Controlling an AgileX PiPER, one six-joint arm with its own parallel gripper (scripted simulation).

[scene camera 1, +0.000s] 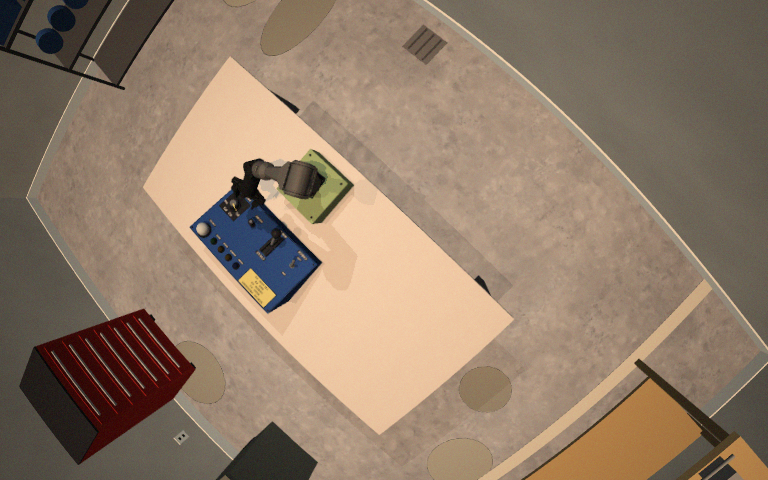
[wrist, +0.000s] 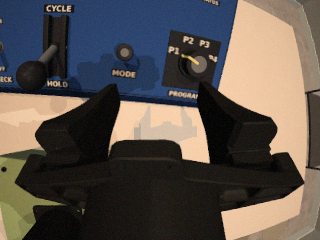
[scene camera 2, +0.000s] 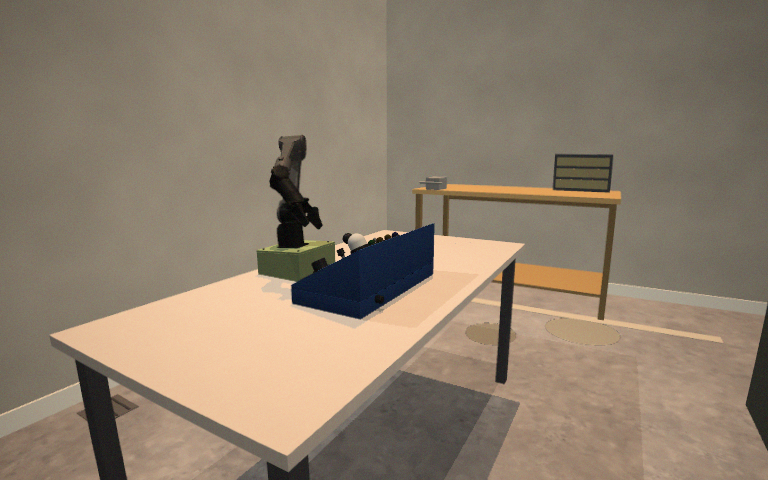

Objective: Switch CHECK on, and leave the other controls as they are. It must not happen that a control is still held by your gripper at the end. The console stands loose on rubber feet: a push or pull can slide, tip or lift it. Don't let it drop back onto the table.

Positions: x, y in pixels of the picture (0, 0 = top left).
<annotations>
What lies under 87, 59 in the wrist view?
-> A blue console.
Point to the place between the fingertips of my gripper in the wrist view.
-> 157, 91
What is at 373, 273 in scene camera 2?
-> A blue console.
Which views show the blue console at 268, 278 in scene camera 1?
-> Scene camera 1, the wrist view and scene camera 2: all of them.
</annotations>
